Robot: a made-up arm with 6 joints. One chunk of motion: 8 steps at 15 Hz.
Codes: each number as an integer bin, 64 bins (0 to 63) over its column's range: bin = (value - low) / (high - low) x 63, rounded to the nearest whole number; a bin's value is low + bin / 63 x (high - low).
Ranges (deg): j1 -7..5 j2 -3..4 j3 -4..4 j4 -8..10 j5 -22..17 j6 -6..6
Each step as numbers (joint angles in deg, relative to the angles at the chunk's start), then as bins.
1 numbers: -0.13 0.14 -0.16 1.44 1.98 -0.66
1 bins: 36 28 30 33 39 28
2 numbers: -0.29 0.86 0.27 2.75 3.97 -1.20
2 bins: 35 35 34 38 42 25
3 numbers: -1.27 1.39 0.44 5.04 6.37 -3.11
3 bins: 30 40 35 46 46 15
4 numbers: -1.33 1.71 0.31 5.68 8.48 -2.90
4 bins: 30 42 34 48 49 16
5 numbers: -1.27 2.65 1.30 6.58 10.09 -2.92
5 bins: 30 51 42 51 52 16
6 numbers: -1.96 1.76 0.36 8.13 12.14 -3.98
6 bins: 26 43 34 56 55 11
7 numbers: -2.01 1.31 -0.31 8.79 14.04 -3.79
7 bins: 26 39 29 59 58 12
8 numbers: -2.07 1.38 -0.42 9.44 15.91 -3.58
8 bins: 26 39 28 61 61 13
